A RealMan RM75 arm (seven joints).
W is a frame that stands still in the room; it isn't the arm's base.
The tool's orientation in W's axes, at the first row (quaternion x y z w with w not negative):
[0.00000 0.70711 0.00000 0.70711]
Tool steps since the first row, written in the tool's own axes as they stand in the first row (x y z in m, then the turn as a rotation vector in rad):
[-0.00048 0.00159 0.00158 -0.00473 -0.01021 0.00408]
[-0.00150 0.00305 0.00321 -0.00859 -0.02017 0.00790]
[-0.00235 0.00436 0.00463 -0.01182 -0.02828 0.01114]
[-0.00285 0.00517 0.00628 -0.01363 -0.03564 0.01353]
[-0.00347 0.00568 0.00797 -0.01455 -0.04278 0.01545]
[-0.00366 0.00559 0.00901 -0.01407 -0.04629 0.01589]
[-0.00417 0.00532 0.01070 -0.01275 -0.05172 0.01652]
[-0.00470 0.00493 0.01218 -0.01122 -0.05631 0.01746]
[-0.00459 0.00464 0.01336 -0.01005 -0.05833 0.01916]
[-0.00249 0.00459 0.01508 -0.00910 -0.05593 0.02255]
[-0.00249 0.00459 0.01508 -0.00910 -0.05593 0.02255]
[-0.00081 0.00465 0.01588 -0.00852 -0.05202 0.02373]
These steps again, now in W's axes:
[0.00158 0.00159 0.00048 0.00408 -0.01021 0.00473]
[0.00321 0.00305 0.00150 0.00790 -0.02017 0.00859]
[0.00463 0.00436 0.00235 0.01114 -0.02828 0.01182]
[0.00628 0.00517 0.00285 0.01353 -0.03564 0.01363]
[0.00797 0.00568 0.00347 0.01545 -0.04278 0.01455]
[0.00901 0.00559 0.00366 0.01589 -0.04629 0.01407]
[0.01070 0.00532 0.00417 0.01652 -0.05172 0.01275]
[0.01218 0.00493 0.00470 0.01746 -0.05631 0.01122]
[0.01336 0.00464 0.00459 0.01916 -0.05833 0.01005]
[0.01508 0.00459 0.00249 0.02255 -0.05593 0.00910]
[0.01508 0.00459 0.00249 0.02255 -0.05593 0.00910]
[0.01588 0.00465 0.00081 0.02373 -0.05202 0.00852]

